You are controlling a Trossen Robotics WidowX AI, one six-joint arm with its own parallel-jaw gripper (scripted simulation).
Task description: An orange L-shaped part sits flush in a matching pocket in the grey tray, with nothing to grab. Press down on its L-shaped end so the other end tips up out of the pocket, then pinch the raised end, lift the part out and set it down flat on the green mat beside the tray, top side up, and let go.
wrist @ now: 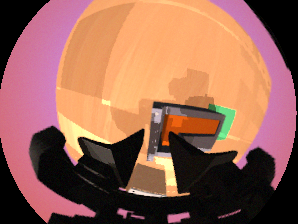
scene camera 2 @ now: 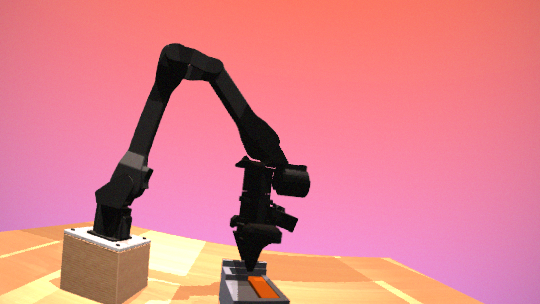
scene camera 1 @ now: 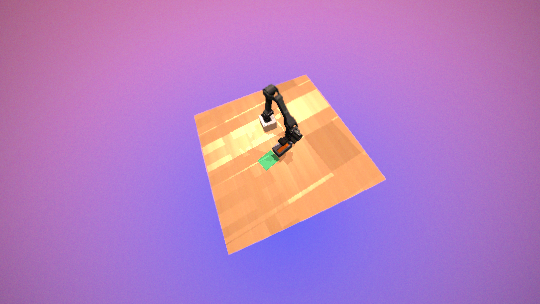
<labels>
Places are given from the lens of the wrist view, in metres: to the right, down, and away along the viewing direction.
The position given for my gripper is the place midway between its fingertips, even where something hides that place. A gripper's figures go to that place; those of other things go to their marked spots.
my gripper (wrist: pixel 156 132): 0.01, 0.03, 0.10
orange L-shaped part (wrist: pixel 176 124): 0.05, 0.02, 0.10
</labels>
